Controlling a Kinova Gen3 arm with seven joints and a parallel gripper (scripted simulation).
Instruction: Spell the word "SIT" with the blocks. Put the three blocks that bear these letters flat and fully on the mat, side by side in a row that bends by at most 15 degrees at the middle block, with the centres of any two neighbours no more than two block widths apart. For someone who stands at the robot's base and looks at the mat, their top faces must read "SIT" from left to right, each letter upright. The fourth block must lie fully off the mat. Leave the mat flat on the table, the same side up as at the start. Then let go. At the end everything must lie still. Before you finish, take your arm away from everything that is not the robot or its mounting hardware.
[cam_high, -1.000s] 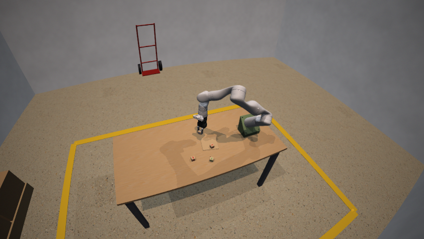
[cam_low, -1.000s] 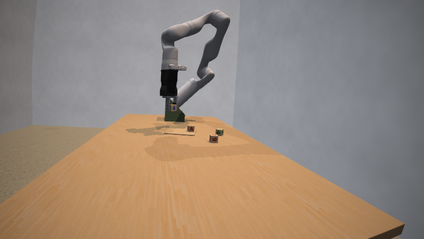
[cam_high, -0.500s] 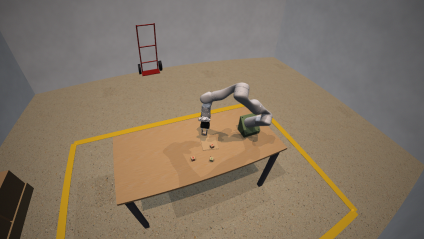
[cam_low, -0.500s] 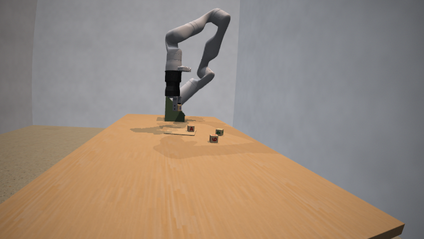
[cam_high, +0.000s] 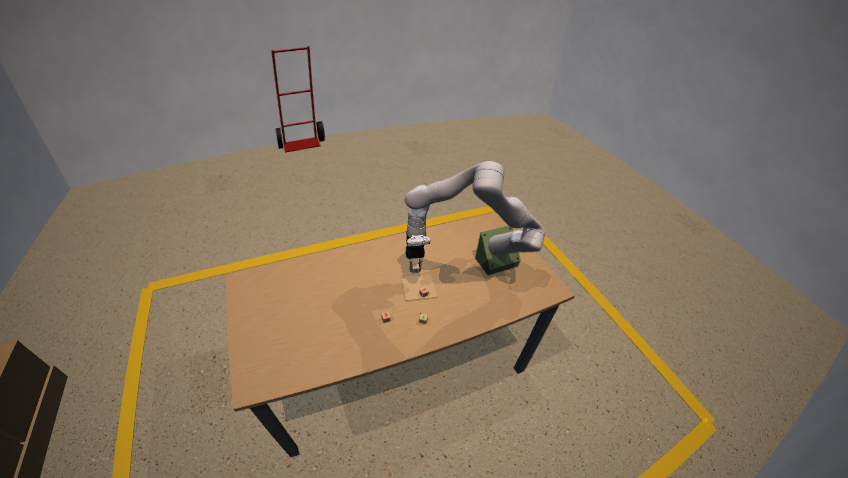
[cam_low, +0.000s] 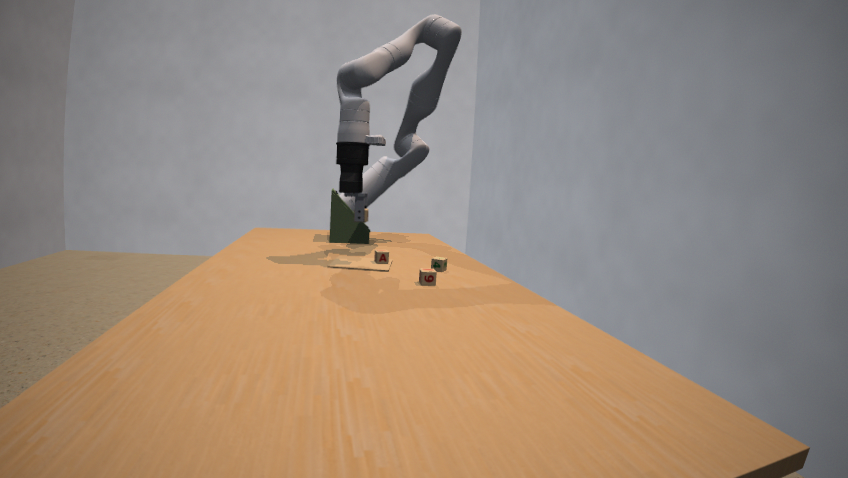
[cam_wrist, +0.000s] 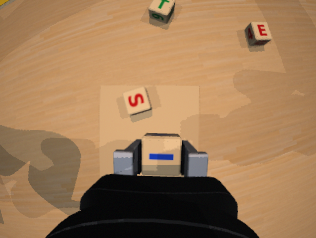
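Now: hand 12 cm above the tan mat, 2 cm past it and 1 cm to the right of it. Also, from my hand: green-marked block: 18 cm to the left, 11 cm below, 5 cm ahead; then blue-marked block: right at my hand; then E block: 18 cm ahead, 12 cm to the left, 11 cm below.
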